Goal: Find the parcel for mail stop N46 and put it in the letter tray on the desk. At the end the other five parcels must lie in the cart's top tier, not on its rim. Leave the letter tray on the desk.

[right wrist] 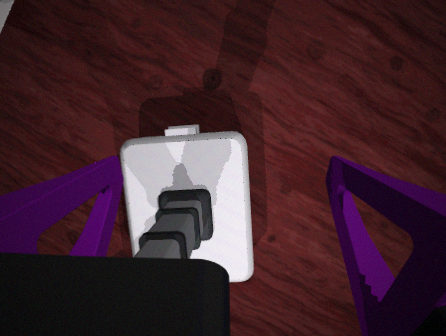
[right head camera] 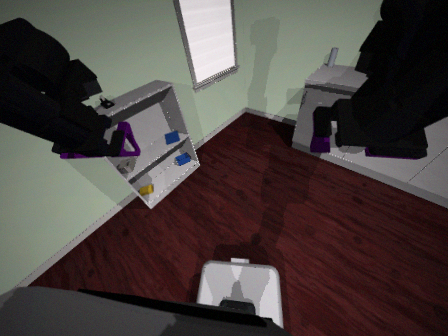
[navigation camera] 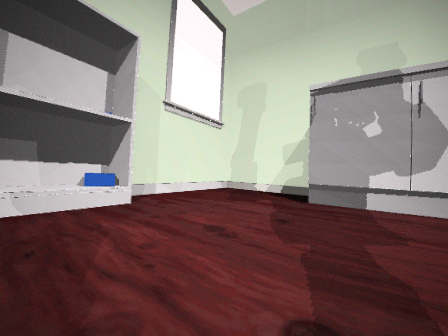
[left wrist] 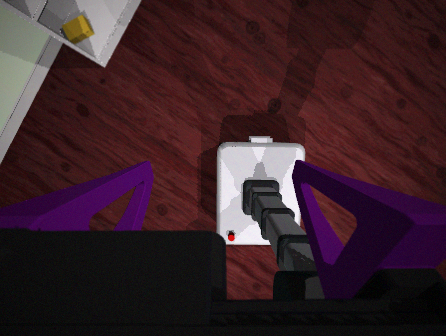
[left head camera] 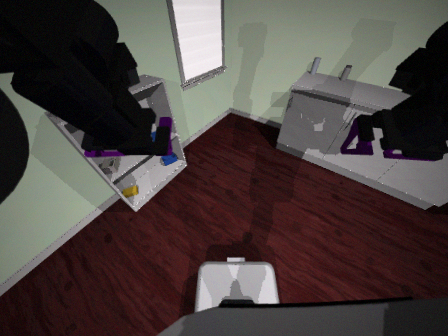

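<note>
The parcels, the cart, the desk and the letter tray do not show in these views. My left gripper [left wrist: 222, 168] is open and empty, with its purple fingers wide apart above the robot's white base. In the head camera views it overlaps the shelf unit in the picture. My right gripper [right wrist: 224, 167] is open and empty, also high above the floor beside the white base. In the head camera views it overlaps the low cabinet.
A white shelf unit [left head camera: 175, 117] [navigation camera: 135, 100] at the left holds blue boxes [right head camera: 183, 159] [navigation camera: 99, 179] and a yellow box [right head camera: 146, 189] [left wrist: 78, 28]. A low white cabinet [left head camera: 310, 120] [navigation camera: 360, 140] stands at the right, bottles on top. A window [navigation camera: 197, 60] is between them.
</note>
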